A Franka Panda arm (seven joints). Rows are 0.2 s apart.
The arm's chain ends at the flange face. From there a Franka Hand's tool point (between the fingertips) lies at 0.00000 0.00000 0.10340 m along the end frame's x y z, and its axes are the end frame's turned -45 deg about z.
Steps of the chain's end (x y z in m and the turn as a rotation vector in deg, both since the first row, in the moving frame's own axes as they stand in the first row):
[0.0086, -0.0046, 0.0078, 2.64, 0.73, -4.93]
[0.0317, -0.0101, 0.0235, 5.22, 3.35, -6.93]
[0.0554, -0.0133, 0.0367, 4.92, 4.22, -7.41]
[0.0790, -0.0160, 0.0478, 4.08, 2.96, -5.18]
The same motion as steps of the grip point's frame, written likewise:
[0.0135, 0.0002, 0.0077, 1.35, 2.38, -4.93]
[0.0403, 0.0122, 0.0229, 1.32, 6.06, -6.93]
[0.0601, 0.0281, 0.0360, 0.49, 6.46, -7.41]
[0.0761, 0.0427, 0.0474, 0.79, 4.98, -5.18]

